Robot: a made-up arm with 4 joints.
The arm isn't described. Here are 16 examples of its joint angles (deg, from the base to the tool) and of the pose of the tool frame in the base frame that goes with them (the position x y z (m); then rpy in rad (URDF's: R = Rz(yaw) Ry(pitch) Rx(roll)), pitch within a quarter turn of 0, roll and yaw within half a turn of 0).
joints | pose
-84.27 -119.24 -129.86 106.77 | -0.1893 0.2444 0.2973 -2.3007 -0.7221 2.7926
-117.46 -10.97 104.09 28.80 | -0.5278 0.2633 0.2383 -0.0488 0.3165 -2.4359
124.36 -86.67 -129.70 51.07 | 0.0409 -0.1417 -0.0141 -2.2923 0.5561 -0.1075
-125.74 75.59 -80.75 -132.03 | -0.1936 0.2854 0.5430 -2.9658 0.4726 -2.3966
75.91 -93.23 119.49 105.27 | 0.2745 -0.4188 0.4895 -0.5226 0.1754 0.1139
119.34 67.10 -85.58 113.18 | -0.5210 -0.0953 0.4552 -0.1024 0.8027 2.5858
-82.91 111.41 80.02 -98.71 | 0.0349 0.6329 0.1161 -0.1662 0.2238 3.0448
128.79 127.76 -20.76 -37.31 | -0.3471 -0.7821 0.5283 -2.2973 0.1488 -1.5282
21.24 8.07 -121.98 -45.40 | -0.0415 -0.4381 0.4745 0.1212 -0.9085 -2.5910
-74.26 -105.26 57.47 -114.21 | 0.4099 0.5777 0.2581 2.4557 0.6109 -0.5473
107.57 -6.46 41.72 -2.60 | -0.2077 -0.8941 0.2930 0.0847 -0.1202 -1.1563
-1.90 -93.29 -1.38 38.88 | 0.8937 0.1404 0.0909 1.6306 -0.0173 0.7119
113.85 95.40 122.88 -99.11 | -0.1035 -0.4425 0.0958 0.5715 -0.0395 -0.5024
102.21 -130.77 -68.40 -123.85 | -0.1017 -0.3730 0.0106 0.2859 0.1507 2.7196
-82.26 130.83 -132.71 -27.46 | -0.1772 0.0686 0.5078 2.5913 -0.1930 -2.6165
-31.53 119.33 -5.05 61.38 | 0.7851 0.2909 0.6305 -1.7611 -0.4856 -0.4506
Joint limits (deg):
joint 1: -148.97..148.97
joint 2: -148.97..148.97
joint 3: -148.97..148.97
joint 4: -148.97..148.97
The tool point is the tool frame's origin. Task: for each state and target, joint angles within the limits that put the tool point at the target. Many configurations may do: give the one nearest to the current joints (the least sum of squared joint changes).
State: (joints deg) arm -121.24 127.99 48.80 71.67
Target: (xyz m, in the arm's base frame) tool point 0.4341 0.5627 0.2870
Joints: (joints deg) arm -90.19 131.61 95.85 78.39
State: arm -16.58 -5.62 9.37 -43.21
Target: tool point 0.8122 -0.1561 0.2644
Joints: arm -20.99 -36.40 -20.26 -79.07
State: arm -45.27 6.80 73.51 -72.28
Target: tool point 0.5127 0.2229 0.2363
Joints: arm 3.90 40.65 105.28 -67.49
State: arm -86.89 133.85 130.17 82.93
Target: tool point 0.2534 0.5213 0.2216
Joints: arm -111.20 119.92 125.84 82.73
